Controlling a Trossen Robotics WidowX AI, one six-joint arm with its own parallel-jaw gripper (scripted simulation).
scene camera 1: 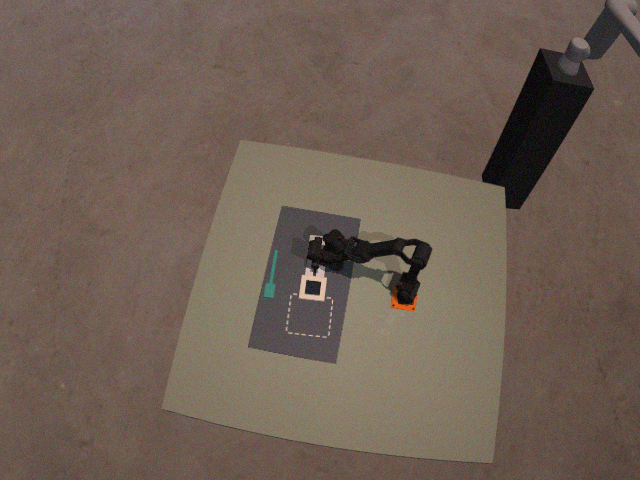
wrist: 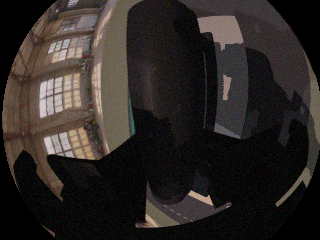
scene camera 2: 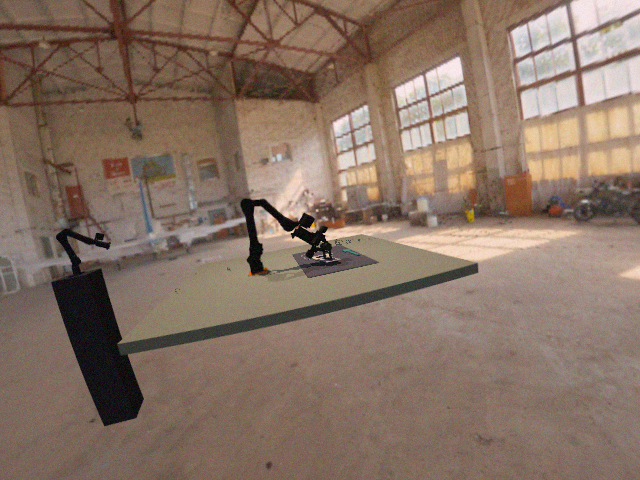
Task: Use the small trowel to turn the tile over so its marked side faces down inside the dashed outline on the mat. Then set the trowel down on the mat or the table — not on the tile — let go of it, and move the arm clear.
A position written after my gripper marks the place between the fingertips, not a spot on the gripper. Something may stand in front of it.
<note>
In view: my gripper point(wrist: 165, 130) and a dark grey mat point(scene camera 1: 306, 316).
The dark grey mat is seen too in scene camera 2 point(scene camera 2: 312, 268).
</note>
